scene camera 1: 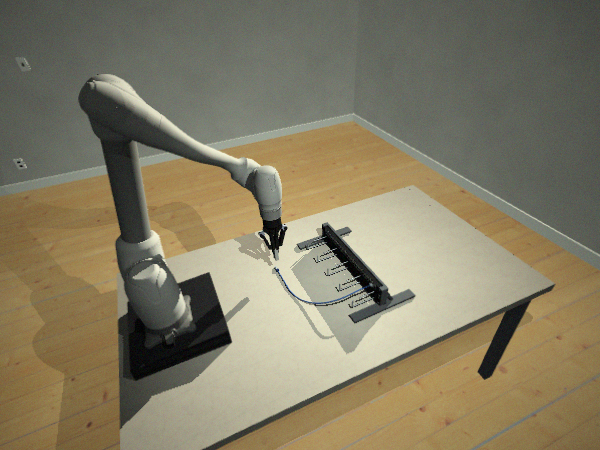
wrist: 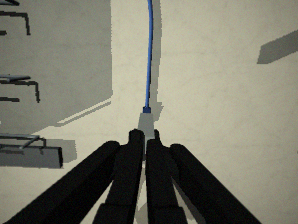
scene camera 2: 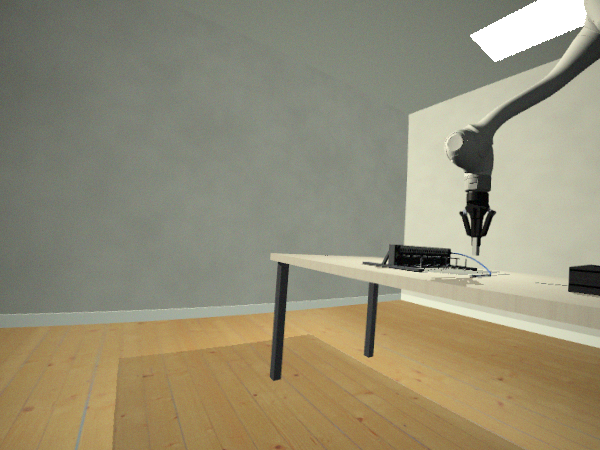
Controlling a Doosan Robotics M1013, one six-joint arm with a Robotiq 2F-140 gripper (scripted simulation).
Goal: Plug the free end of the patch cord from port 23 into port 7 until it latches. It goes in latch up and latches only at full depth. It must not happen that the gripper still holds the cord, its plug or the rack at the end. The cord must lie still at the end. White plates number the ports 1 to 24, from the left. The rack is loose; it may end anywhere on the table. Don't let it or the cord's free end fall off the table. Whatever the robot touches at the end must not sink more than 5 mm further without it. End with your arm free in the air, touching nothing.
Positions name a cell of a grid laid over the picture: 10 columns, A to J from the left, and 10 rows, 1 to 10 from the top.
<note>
I see my gripper (scene camera 2: H6).
My gripper also shows in the wrist view (wrist: E6).
</note>
